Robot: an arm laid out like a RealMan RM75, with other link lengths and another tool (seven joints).
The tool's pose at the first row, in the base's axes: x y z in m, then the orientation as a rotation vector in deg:
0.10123 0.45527 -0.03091 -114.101 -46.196 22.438
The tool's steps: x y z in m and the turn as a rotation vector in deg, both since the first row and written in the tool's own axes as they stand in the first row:
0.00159 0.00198 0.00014 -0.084 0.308 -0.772
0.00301 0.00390 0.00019 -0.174 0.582 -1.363
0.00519 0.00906 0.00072 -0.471 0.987 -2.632
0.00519 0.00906 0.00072 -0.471 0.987 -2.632
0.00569 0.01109 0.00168 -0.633 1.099 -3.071
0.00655 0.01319 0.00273 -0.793 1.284 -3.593
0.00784 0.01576 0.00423 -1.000 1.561 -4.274
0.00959 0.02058 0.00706 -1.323 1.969 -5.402
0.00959 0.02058 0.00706 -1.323 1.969 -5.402
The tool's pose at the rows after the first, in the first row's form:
0.10308 0.45572 -0.03260 -113.826 -46.777 21.646
0.10483 0.45602 -0.03419 -113.638 -47.205 20.992
0.10812 0.45598 -0.03876 -113.313 -48.270 19.740
0.10812 0.45598 -0.03876 -113.313 -48.270 19.740
0.10873 0.45620 -0.04097 -113.250 -48.675 19.315
0.10958 0.45670 -0.04327 -113.146 -49.112 18.767
0.11067 0.45761 -0.04618 -113.007 -49.658 18.017
0.11222 0.45887 -0.05168 -112.748 -50.583 16.831
0.11222 0.45887 -0.05168 -112.748 -50.583 16.831

